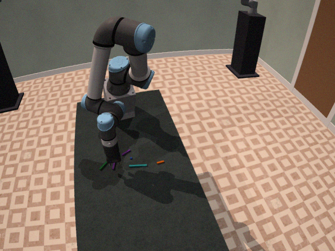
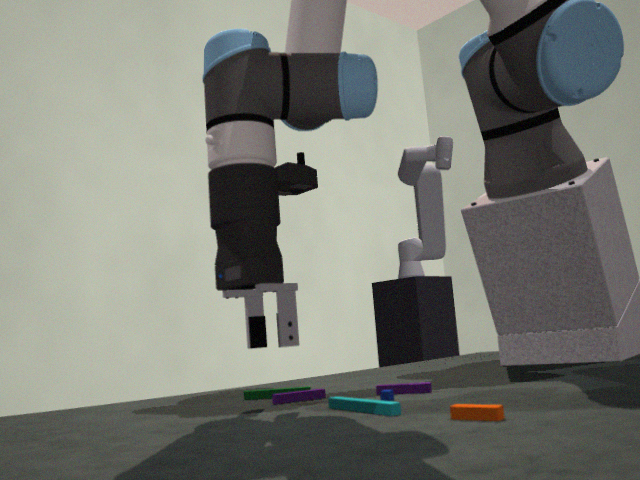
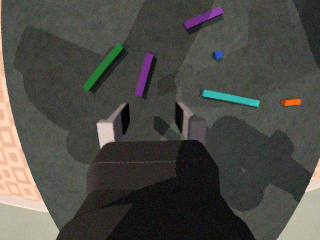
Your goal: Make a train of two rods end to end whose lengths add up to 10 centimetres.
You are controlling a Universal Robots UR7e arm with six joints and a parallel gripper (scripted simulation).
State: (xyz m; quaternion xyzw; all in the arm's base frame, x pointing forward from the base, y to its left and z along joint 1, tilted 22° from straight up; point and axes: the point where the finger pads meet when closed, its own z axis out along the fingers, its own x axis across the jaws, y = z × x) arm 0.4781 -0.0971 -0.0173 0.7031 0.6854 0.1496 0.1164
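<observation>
The orange rod is 250 mm to the left of my hand and 70 mm below it. The rest, counted from my hand: purple rod (40 mm behind, 10 mm to the right, 70 mm below); then small blue rod (70 mm behind, 100 mm to the left, 70 mm below); then green rod (50 mm behind, 70 mm to the right, 70 mm below).
</observation>
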